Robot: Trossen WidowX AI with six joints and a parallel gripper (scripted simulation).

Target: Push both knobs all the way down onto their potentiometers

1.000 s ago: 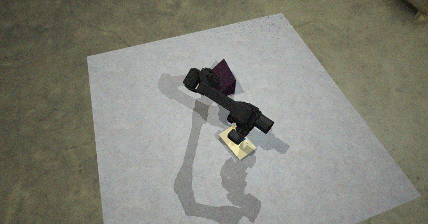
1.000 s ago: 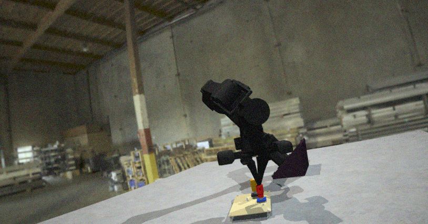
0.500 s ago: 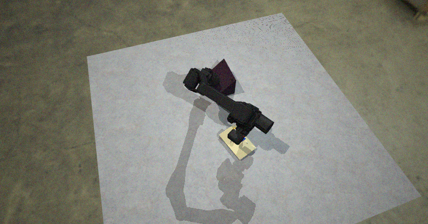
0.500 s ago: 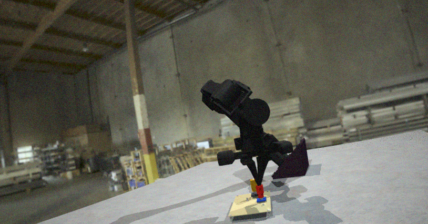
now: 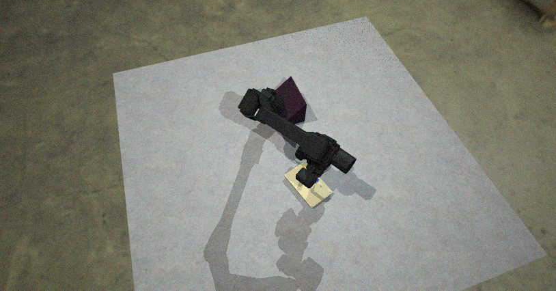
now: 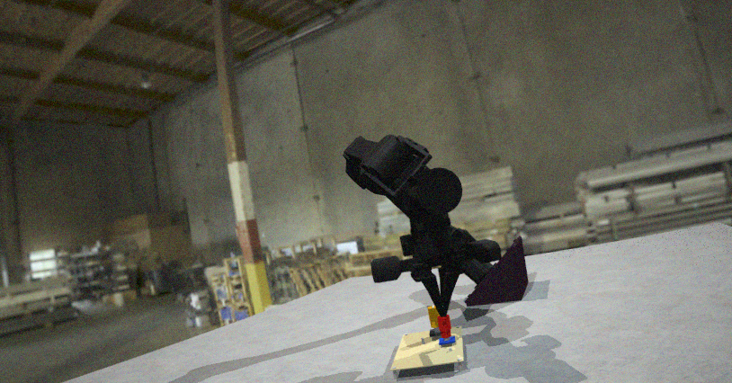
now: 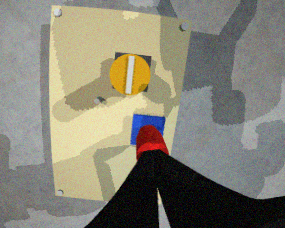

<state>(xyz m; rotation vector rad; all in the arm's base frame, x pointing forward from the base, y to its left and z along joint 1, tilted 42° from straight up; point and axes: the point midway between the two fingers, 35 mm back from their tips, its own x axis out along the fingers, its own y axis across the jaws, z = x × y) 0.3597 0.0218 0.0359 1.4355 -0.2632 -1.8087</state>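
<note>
Right now my gripper tip is 1 cm above the red knob. From my gripper tip the other things lie so: yellow knob (4 cm behind, 3 cm to the right, 1 cm below).
</note>
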